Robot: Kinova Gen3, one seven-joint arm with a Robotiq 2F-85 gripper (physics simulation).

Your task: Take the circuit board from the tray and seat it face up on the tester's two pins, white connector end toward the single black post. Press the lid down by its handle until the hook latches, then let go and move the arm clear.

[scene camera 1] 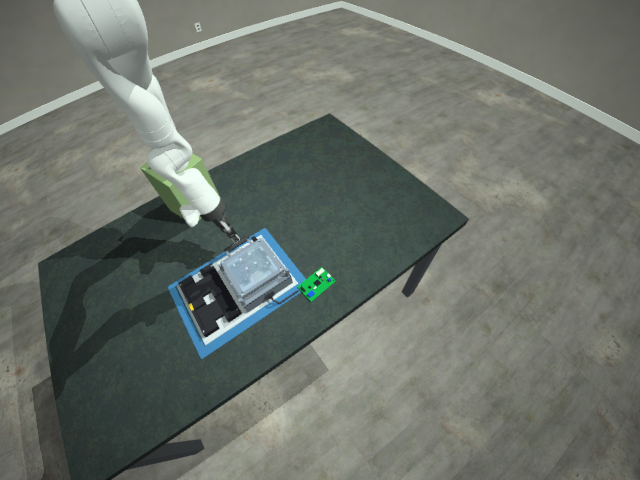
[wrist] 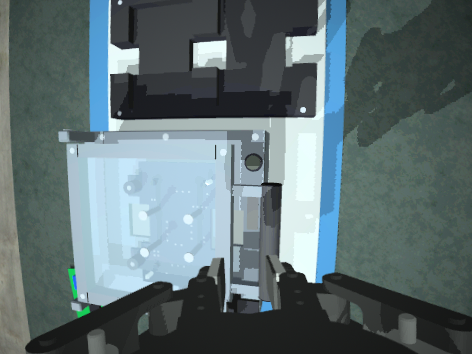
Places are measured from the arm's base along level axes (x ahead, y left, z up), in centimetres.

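Where they show: gripper, fingertip midpoint: (scene camera 1: 235, 238) (wrist: 245, 272).
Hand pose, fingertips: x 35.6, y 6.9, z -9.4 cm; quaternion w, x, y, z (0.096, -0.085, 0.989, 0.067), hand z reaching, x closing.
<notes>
After its pixels a point has its place.
The clear lid (scene camera 1: 253, 266) {x 45.6, y 8.0, z -13.4 cm} (wrist: 165, 145) {x 43.5, y -0.1, z -13.4 cm} lies over the grey tester (scene camera 1: 266, 295) {x 53.9, y 7.3, z -18.9 cm} (wrist: 243, 172) {x 37.7, y 1.6, z -17.0 cm}; whether its hook is latched cannot be told. Through the lid, a board-like rectangle (wrist: 170, 200) with small dots and a pale block shows, blurred by the plastic. The dark handle bar (wrist: 271, 225) {x 34.5, y 4.8, z -13.2 cm} runs along the lid's arm side. My gripper (scene camera 1: 236, 240) {x 35.6, y 6.9, z -9.4 cm} (wrist: 245, 272) {x 35.6, y 6.9, z -9.4 cm} is partly open above that side. Its right finger overlaps the handle and its left finger is over the lid's edge; contact cannot be told. The black tray (scene camera 1: 200, 316) {x 48.2, y -14.4, z -21.2 cm} (wrist: 250, 85) {x 38.6, y -6.8, z -21.2 cm} shows no board in it.
A green circuit board (scene camera 1: 316, 285) {x 57.8, y 23.1, z -22.5 cm} (wrist: 71, 274) {x 61.2, y 19.5, z -22.6 cm} lies outside the tester, at the blue mat's edge (scene camera 1: 202, 351) {x 58.4, y -18.1, z -22.8 cm} (wrist: 330, 200) {x 29.1, y 4.0, z -22.8 cm}. A thin dark cable (scene camera 1: 285, 299) {x 56.8, y 12.0, z -22.3 cm} runs from the tester towards it. A green block (scene camera 1: 165, 193) {x 2.9, y -8.5, z -8.1 cm} stands behind, beneath the arm. The table (scene camera 1: 361, 206) {x 38.1, y 55.5, z -23.0 cm} surrounds the mat.
</notes>
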